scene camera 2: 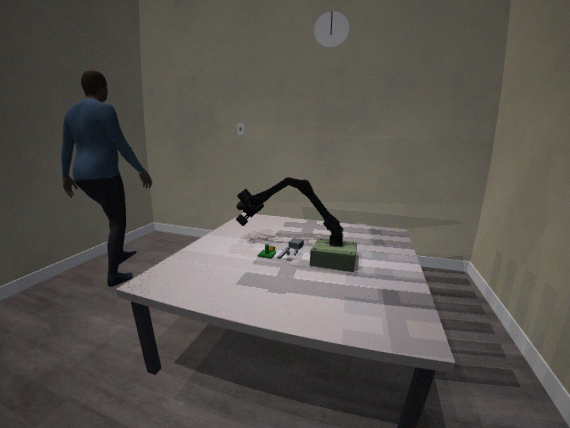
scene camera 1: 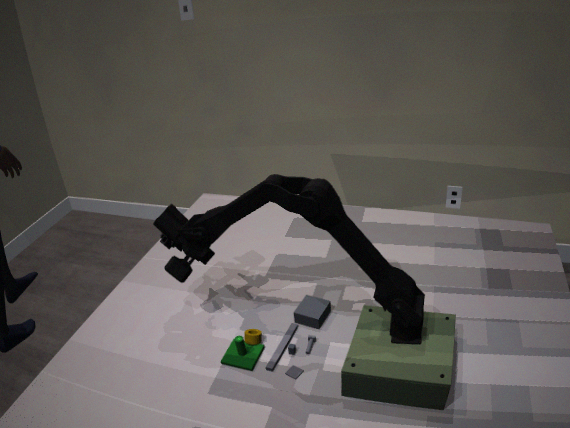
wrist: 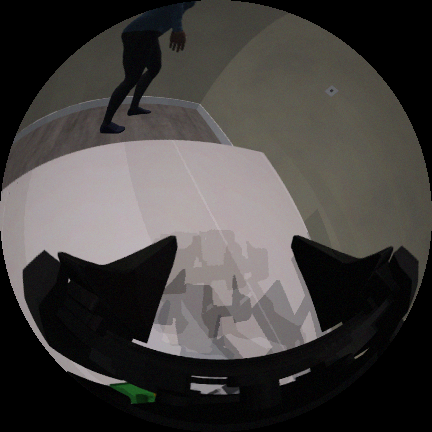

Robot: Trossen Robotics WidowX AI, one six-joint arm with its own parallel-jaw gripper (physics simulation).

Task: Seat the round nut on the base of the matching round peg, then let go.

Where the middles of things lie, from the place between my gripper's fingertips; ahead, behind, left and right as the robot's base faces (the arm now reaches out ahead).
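With the green base (scene camera 1: pixel 241 355) as my reference, I find my hand 180 mm past it and 230 mm to the right of it, and my hand is also 110 mm above it.
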